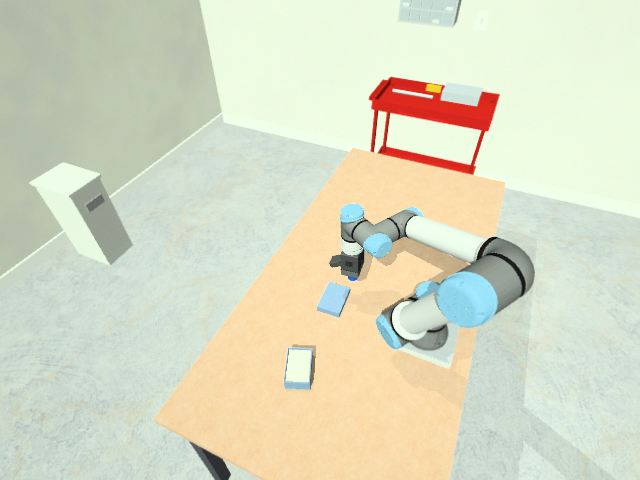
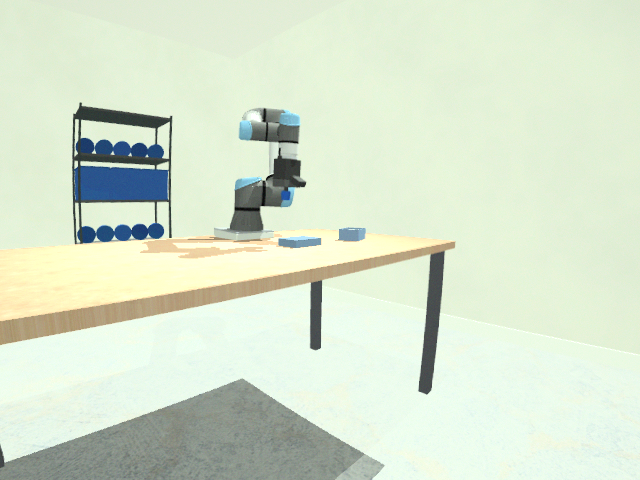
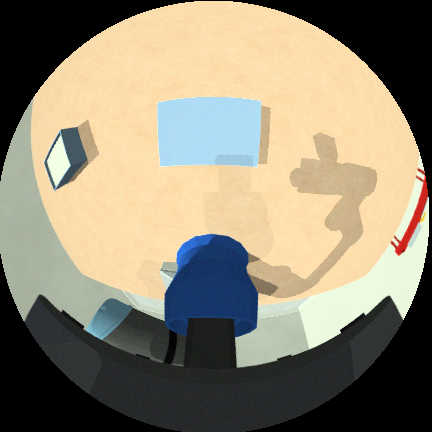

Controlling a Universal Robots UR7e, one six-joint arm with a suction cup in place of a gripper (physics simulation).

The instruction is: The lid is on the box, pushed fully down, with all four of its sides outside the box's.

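Where they show: end effector, tool point: (image 1: 352, 277) (image 2: 285, 199) (image 3: 211, 263); arm's base, origin of the base link: (image 2: 246, 229).
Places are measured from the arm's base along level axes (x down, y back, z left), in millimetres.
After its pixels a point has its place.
Observation:
The box (image 1: 310, 384) {x -4, y -326, z 322 mm} (image 2: 352, 235) {x 12, y -417, z 218 mm} (image 3: 76, 150) {x 16, y -385, z 209 mm} is blue and stands upright on the table, with a cream surface showing inside its rim. No lid is on it. The lid (image 1: 333, 298) {x 9, y -360, z -39 mm} (image 2: 299, 241) {x 14, y -404, z -98 mm} (image 3: 209, 132) {x 9, y -357, z -49 mm} is a shallow light-blue piece. It lies flat on the table with its smooth closed face up, well apart from the box. My gripper (image 1: 352, 279) (image 2: 285, 195) (image 3: 212, 245), a blue suction cup, points down and is open, with nothing on it. It hangs in the air above the table, beside the lid on the side away from the box. The lid's underside is hidden.
The wooden table (image 1: 232, 392) {x 36, y -564, z 412 mm} (image 2: 103, 279) {x 35, y -458, z -748 mm} carries the arm's pale base plate (image 1: 439, 356) {x -3, y 58, z 83 mm} (image 2: 242, 235) {x 17, y -80, z -88 mm}, to one side of the lid and box. A red cart (image 1: 429, 114) stands beyond the table's far end. A dark shelf rack (image 2: 124, 117) stands behind the table.

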